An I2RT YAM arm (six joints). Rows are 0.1 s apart.
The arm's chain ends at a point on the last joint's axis. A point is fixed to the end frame.
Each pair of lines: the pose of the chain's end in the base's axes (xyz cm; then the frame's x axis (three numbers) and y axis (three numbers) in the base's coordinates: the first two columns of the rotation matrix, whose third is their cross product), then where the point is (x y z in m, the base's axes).
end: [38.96, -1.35, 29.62, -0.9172, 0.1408, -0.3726, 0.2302, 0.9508, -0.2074]
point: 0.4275 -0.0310 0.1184
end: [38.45, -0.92, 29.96, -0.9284, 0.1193, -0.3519, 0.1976, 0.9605, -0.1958]
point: 0.4193 -0.0226 0.1208
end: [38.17, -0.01, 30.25, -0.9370, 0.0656, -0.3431, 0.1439, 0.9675, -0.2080]
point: 0.4154 -0.0136 0.1235
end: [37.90, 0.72, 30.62, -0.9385, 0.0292, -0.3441, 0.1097, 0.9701, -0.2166]
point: 0.4133 -0.0067 0.1273
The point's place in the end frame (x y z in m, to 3 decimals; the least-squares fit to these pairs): 0.029 0.029 0.178
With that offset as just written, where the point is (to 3 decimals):
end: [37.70, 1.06, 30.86, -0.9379, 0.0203, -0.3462, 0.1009, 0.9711, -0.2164]
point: 0.412 -0.003 0.130
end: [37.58, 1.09, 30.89, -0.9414, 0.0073, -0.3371, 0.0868, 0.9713, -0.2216]
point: 0.409 -0.003 0.130
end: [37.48, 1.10, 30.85, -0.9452, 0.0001, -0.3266, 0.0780, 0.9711, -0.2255]
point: 0.406 -0.003 0.129
